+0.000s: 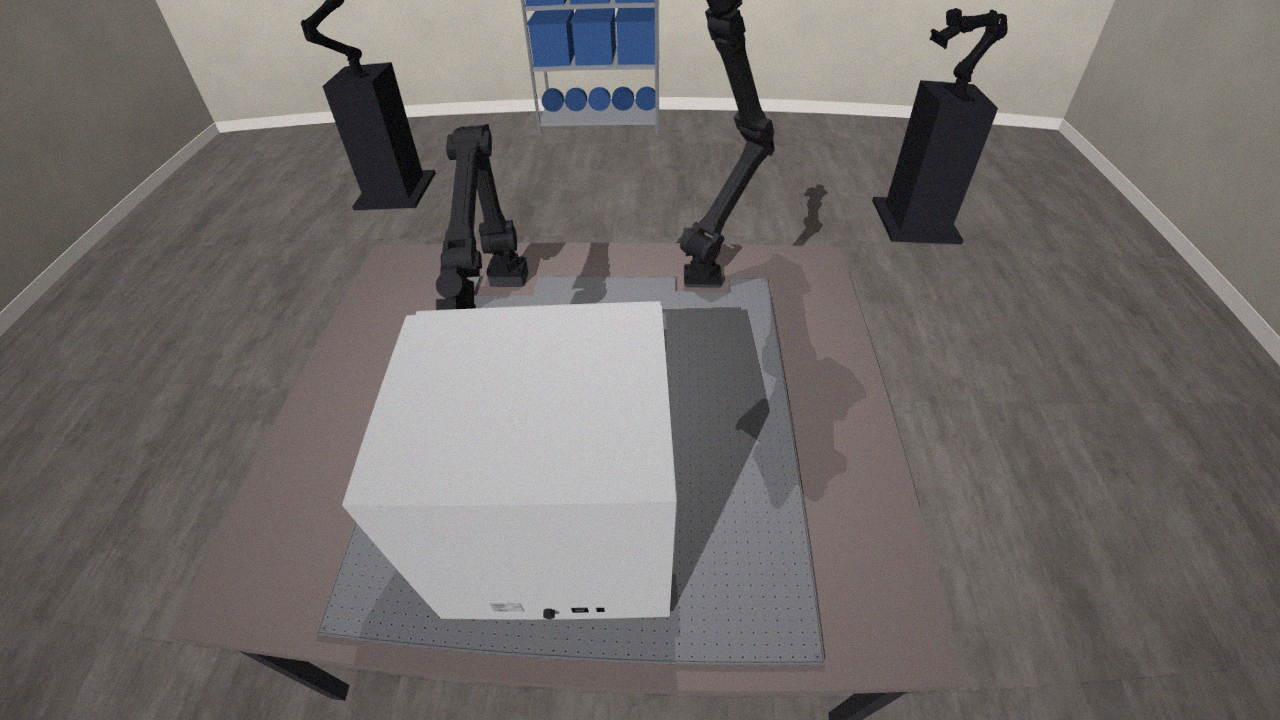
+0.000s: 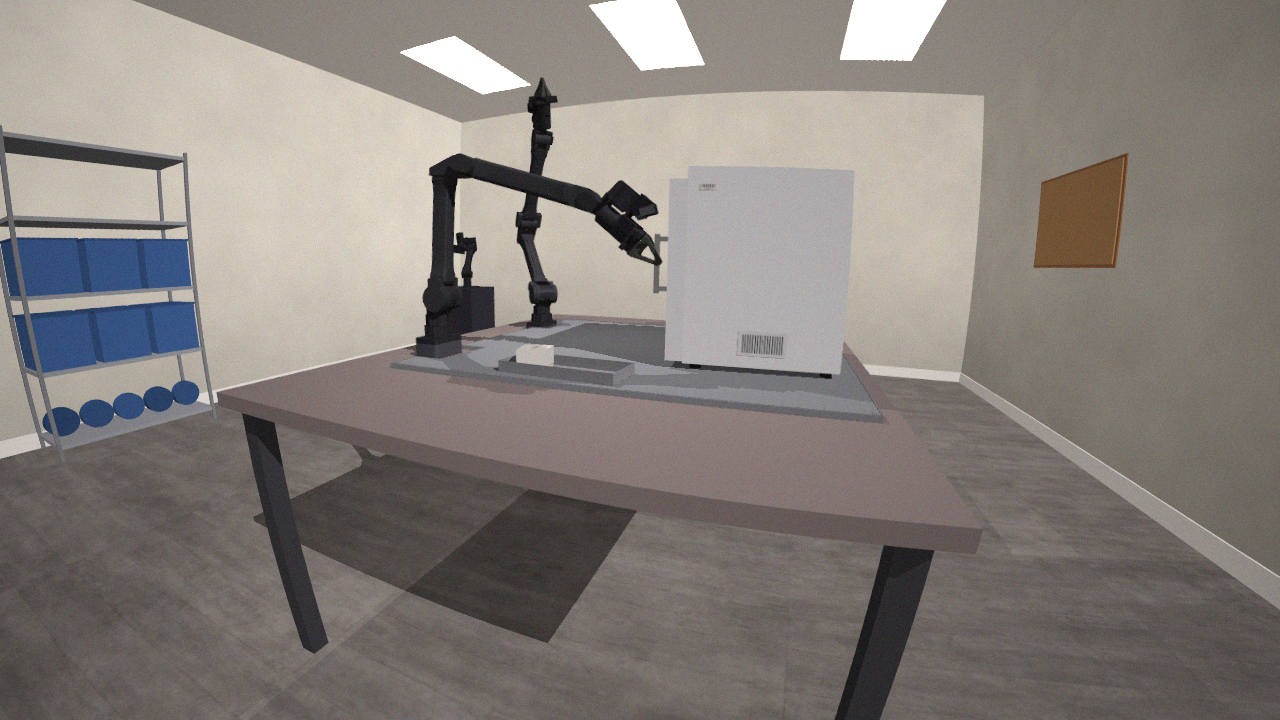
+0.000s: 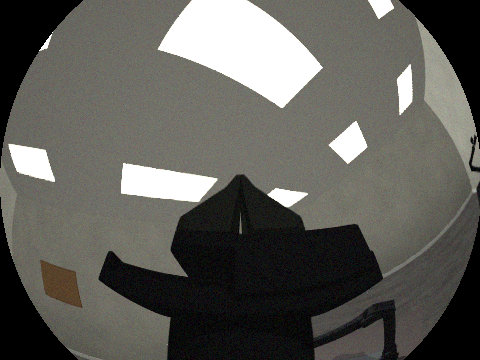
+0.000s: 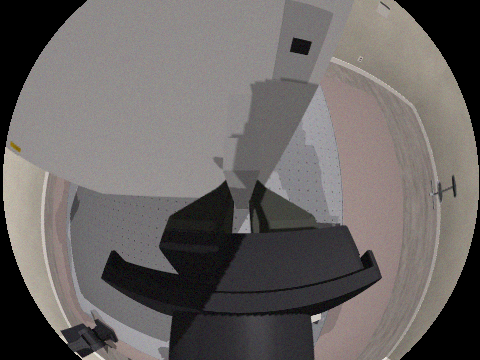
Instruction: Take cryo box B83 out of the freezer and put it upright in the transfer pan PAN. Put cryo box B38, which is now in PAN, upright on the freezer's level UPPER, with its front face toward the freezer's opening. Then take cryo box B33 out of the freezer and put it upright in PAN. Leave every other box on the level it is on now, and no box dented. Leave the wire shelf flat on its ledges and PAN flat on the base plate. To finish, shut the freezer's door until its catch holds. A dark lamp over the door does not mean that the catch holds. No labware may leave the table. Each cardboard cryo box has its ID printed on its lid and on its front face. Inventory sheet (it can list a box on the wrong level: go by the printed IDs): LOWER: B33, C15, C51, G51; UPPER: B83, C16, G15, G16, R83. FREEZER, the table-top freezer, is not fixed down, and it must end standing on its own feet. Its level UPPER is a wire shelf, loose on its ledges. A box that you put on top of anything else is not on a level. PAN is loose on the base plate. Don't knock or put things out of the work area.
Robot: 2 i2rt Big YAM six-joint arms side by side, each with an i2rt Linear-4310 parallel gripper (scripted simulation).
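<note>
Freezer (image 1: 515,462) (image 2: 768,249). Transfer pan (image 2: 598,371); image 1 does not show it, hidden by the freezer; in image 3 the pan is out of frame. Red-fronted cryo box (image 2: 531,354). My left gripper (image 3: 240,181). My right gripper (image 2: 660,264) (image 4: 241,182).
</note>
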